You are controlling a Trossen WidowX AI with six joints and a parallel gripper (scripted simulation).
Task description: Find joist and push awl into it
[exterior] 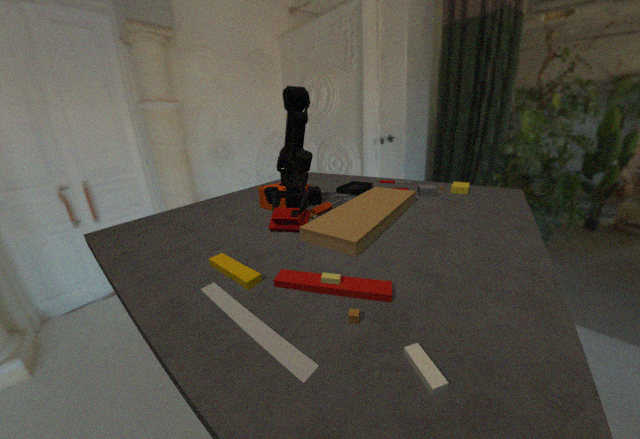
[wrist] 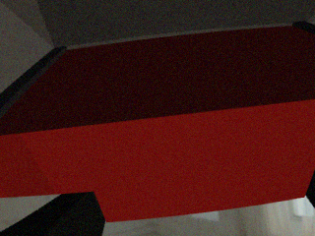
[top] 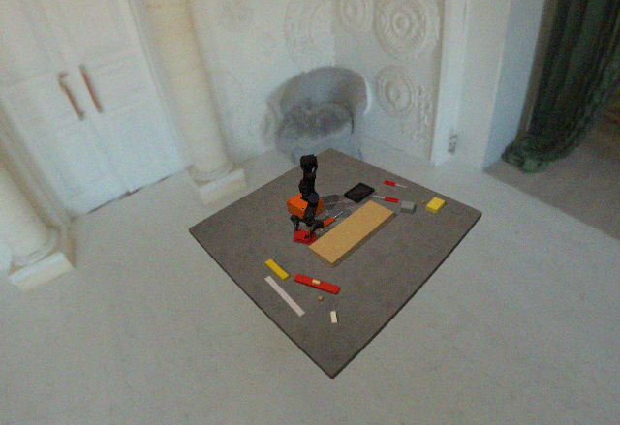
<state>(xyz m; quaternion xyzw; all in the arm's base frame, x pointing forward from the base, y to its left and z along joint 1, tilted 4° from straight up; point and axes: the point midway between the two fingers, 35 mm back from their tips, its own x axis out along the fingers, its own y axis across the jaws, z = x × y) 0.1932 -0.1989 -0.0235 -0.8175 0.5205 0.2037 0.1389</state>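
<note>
My gripper tip is now 1 cm short of the red stud finder, 1 cm to the right of it and 1 cm above it. Also, from my gripper tip: red level: 26 cm ahead, 15 cm to the right, 5 cm below; then yellow bar: 4 cm ahead, 23 cm to the right, 5 cm below; then orange-handled awl: 1 cm behind, 26 cm to the left, 5 cm below.
</note>
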